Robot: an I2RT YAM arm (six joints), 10 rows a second.
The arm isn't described. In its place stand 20 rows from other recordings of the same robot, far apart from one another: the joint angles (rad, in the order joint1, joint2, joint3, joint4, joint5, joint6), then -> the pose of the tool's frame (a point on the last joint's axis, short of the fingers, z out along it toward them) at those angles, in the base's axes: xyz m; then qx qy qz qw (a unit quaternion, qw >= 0).
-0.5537, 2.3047, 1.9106, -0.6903, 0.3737, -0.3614 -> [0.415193, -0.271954, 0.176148, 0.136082, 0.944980, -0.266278, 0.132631]
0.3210, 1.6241, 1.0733, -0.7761, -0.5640, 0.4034 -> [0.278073, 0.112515, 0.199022, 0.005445, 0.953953, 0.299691, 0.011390]
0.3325, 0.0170, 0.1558, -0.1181, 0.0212, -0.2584 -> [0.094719, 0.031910, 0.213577, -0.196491, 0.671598, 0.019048, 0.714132]
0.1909, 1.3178, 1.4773, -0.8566, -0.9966, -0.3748 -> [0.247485, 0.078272, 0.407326, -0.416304, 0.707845, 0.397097, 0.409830]
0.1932, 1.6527, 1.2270, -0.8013, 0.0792, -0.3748 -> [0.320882, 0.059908, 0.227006, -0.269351, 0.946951, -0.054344, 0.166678]
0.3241, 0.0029, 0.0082, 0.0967, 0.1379, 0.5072 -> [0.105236, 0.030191, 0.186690, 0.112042, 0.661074, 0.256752, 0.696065]
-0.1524, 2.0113, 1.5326, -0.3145, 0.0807, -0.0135 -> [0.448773, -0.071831, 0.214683, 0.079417, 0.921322, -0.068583, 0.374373]
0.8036, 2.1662, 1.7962, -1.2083, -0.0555, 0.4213 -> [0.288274, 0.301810, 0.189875, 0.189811, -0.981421, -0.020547, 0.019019]
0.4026, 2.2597, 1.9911, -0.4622, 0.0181, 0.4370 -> [0.480118, 0.203764, 0.236974, 0.019393, 0.912854, 0.158641, 0.375706]
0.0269, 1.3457, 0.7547, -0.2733, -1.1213, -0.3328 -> [0.255076, 0.038939, 0.216100, -0.323128, 0.748894, 0.448442, 0.365576]
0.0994, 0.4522, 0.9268, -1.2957, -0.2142, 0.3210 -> [0.046181, 0.012211, 0.314564, 0.063408, 0.923885, 0.173241, 0.335265]
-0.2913, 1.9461, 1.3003, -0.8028, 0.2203, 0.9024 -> [0.344321, -0.111359, 0.151665, 0.563143, 0.816791, -0.086383, 0.090885]
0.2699, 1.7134, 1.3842, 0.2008, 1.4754, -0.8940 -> [0.381005, 0.068637, 0.342485, 0.065519, 0.708382, -0.630741, 0.309947]
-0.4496, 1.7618, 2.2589, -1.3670, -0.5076, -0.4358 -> [0.299898, -0.125505, 0.461940, -0.079927, 0.909704, 0.070729, 0.401306]
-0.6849, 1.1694, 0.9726, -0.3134, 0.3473, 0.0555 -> [0.195747, -0.175531, 0.314969, 0.388886, 0.760503, -0.295932, 0.427582]
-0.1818, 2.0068, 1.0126, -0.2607, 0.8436, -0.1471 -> [0.335196, -0.088659, 0.087292, 0.080018, 0.899744, -0.422346, 0.075381]
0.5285, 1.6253, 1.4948, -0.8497, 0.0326, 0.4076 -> [0.299487, 0.173529, 0.313699, -0.053056, 0.955128, 0.117361, 0.266726]
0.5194, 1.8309, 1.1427, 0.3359, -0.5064, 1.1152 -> [0.350755, 0.220440, 0.223077, 0.095992, 0.801038, 0.544592, 0.229224]
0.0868, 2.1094, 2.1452, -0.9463, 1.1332, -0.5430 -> [0.453842, 0.007126, 0.338496, -0.081755, 0.812812, -0.556477, 0.151616]
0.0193, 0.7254, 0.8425, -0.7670, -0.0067, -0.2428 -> [0.146002, 0.003057, 0.310542, -0.118541, 0.887972, -0.046570, 0.441910]
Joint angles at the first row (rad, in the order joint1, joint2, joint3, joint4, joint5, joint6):
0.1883, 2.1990, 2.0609, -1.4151, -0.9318, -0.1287
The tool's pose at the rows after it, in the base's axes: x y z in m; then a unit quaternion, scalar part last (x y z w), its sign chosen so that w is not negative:
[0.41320, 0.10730, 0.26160, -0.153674, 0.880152, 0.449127, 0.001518]
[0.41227, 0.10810, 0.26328, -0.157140, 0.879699, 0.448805, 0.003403]
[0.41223, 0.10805, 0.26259, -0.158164, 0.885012, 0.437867, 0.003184]
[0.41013, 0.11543, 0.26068, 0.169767, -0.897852, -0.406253, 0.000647]
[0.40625, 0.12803, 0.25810, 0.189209, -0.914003, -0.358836, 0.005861]
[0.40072, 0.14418, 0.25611, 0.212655, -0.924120, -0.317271, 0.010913]
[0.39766, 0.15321, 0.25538, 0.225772, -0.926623, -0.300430, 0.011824]
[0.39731, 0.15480, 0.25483, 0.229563, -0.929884, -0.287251, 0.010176]
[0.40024, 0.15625, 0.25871, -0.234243, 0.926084, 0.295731, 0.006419]
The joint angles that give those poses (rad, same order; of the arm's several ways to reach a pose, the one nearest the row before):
0.1871, 2.1891, 2.0609, -1.4189, -0.9314, -0.1467
0.1894, 2.1849, 2.0609, -1.4197, -0.9306, -0.1505
0.1905, 2.1849, 2.0610, -1.4201, -0.9062, -0.1501
0.2123, 2.1849, 2.0609, -1.4204, -0.8364, -0.1497
0.2493, 2.1849, 2.0609, -1.4208, -0.7338, -0.1490
0.2951, 2.1849, 2.0610, -1.4208, -0.6456, -0.1486
0.3199, 2.1849, 2.0610, -1.4178, -0.6102, -0.1490
0.3256, 2.1849, 2.0609, -1.4151, -0.5823, -0.1490
0.3256, 2.1845, 2.0739, -1.3922, -0.5972, -0.1490

